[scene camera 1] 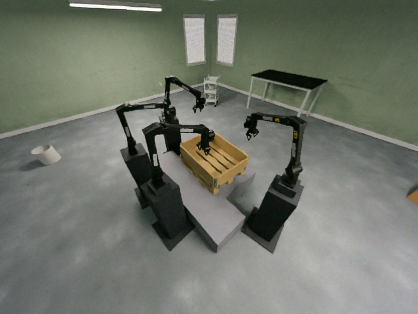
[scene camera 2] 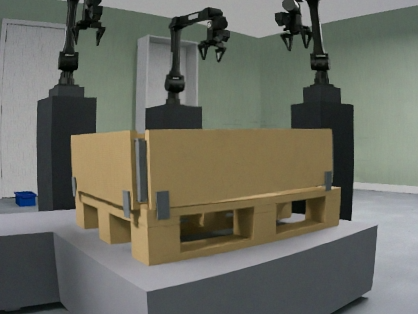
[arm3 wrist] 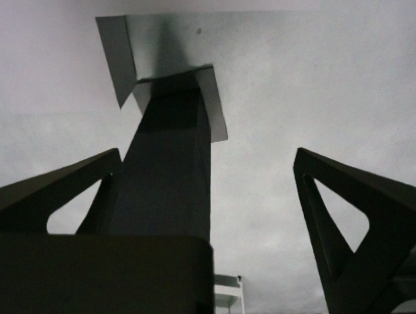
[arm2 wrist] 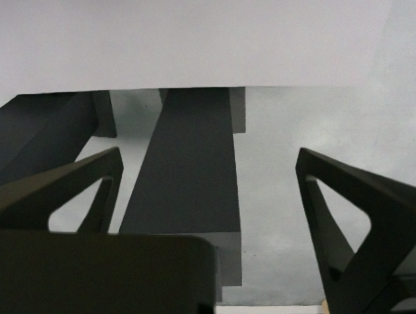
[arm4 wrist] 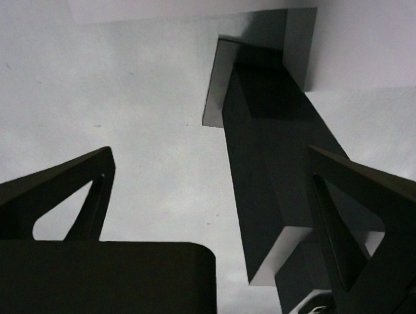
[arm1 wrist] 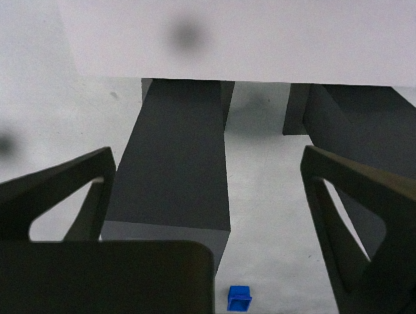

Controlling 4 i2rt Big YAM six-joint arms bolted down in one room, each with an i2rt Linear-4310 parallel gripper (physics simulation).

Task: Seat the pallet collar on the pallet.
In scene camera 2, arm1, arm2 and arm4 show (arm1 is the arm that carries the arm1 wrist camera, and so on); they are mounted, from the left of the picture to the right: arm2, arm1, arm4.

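The wooden pallet collar [scene camera 1: 232, 171] [scene camera 2: 240, 165] lies on the wooden pallet [scene camera 1: 217, 159] [scene camera 2: 140, 240]. In scene camera 2 its metal corner brackets reach down at the pallet's top edge, and a thin light strip of deck shows below the long board towards the right. The arm1 gripper [arm1 wrist: 207, 150] [scene camera 2: 211, 59], arm2 gripper [arm2 wrist: 209, 150] [scene camera 2: 87, 43] and arm4 gripper [arm4 wrist: 209, 148] [scene camera 2: 297, 48] are open and empty, above and apart from the collar. The arm3 gripper [arm3 wrist: 209, 150] is open and empty. Neither collar nor pallet shows in the wrist views.
The pallet stands on a low grey platform [scene camera 1: 212, 215] [scene camera 2: 260, 272]. Dark pedestals carry the arms around it. A blue bin [arm1 wrist: 239, 299] [scene camera 2: 25, 198] stands on the floor. In scene camera 1, a white bucket [scene camera 1: 47, 154] is at left, a white cart and a black-topped table [scene camera 1: 290, 79] behind.
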